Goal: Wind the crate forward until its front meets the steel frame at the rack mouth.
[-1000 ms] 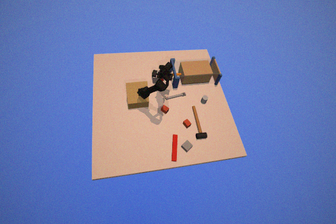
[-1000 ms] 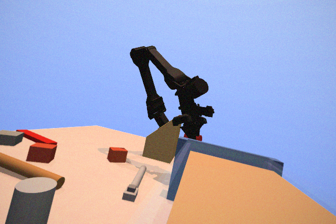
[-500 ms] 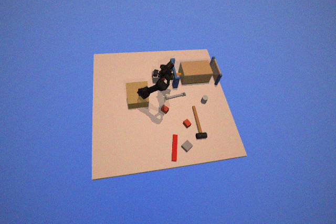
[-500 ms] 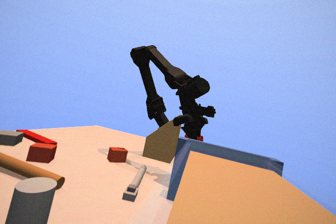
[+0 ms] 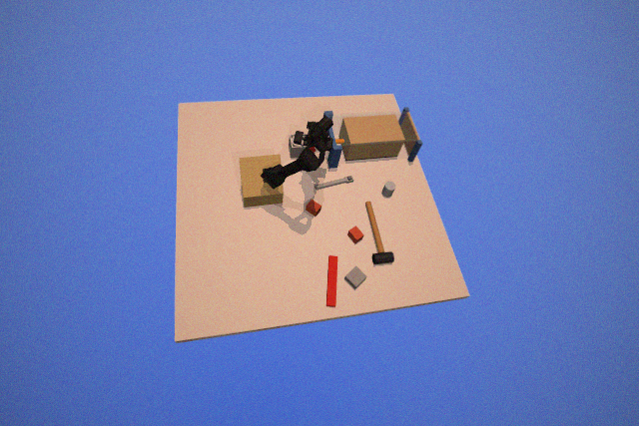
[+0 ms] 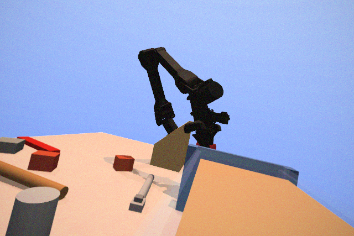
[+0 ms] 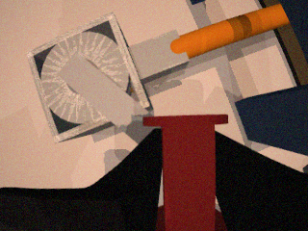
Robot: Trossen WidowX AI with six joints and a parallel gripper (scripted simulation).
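Now: gripper tip 3 cm past the winch handle, 2 cm to the right of it and 3 cm above it. Round my gripper tip: grey winch: 7 cm behind, 6 cm to the left, 10 cm below; then blue steel frame: 10 cm ahead, 7 cm to the left, 3 cm below; then red knob: 1 cm behind, 2 cm to the right.
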